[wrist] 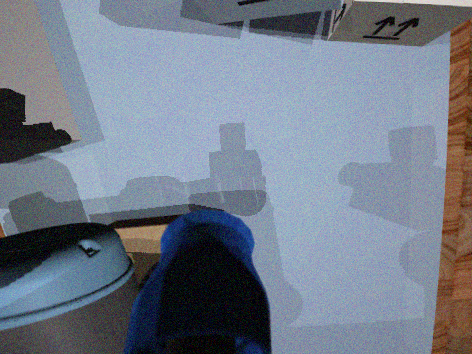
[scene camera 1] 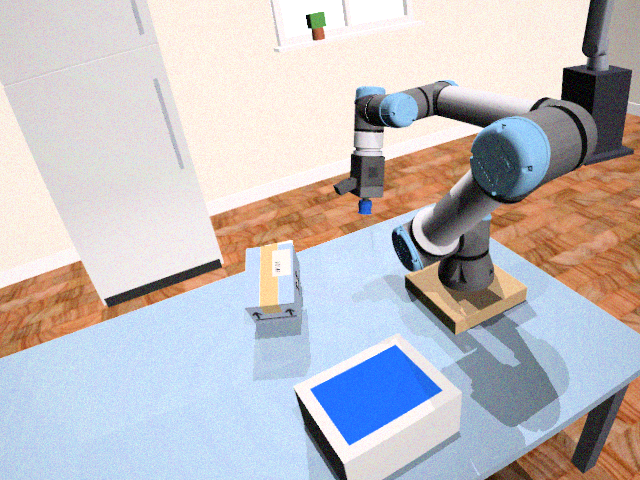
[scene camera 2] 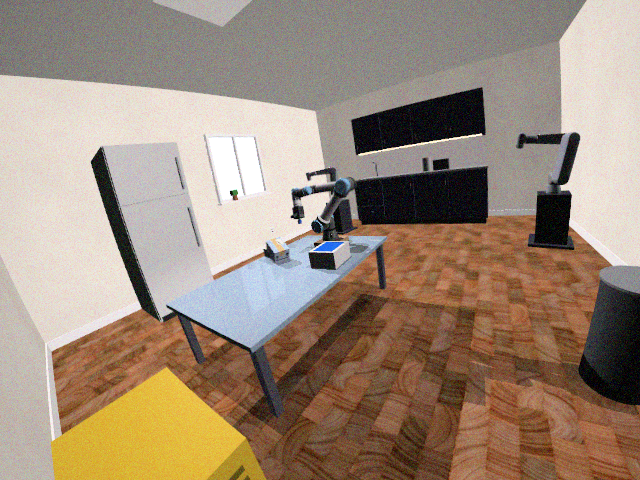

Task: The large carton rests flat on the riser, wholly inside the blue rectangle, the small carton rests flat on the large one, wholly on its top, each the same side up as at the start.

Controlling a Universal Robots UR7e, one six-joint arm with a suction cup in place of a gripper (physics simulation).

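The large carton (scene camera 1: pixel 269 279) (scene camera 2: pixel 279 246) (wrist: pixel 280 9), light blue with tan tape and a label, is on the table; its lower edge slopes in the wrist view, so it looks tilted. The small carton (wrist: pixel 360 17), whitish with arrows, stands beside it; in scene camera 1 it does not show clearly. I cannot tell whether they touch. The white riser (scene camera 1: pixel 408 439) (scene camera 2: pixel 338 256) (wrist: pixel 35 50) bears the blue rectangle (scene camera 1: pixel 377 395) (scene camera 2: pixel 329 246), with no carton on it. My suction gripper (scene camera 1: pixel 364 211) (scene camera 2: pixel 299 221) (wrist: pixel 207 225) hangs high above the table, pointing down, holding nothing.
The arm's wooden base block (scene camera 1: pixel 465 315) stands on the blue table (scene camera 1: pixel 103 392) (scene camera 2: pixel 242 310), behind the riser. A fridge (scene camera 1: pixel 108 155) (scene camera 2: pixel 149 217) stands beyond the far edge. A yellow box (scene camera 2: pixel 149 423) and a dark bin (scene camera 2: pixel 617 335) stand away from the table.
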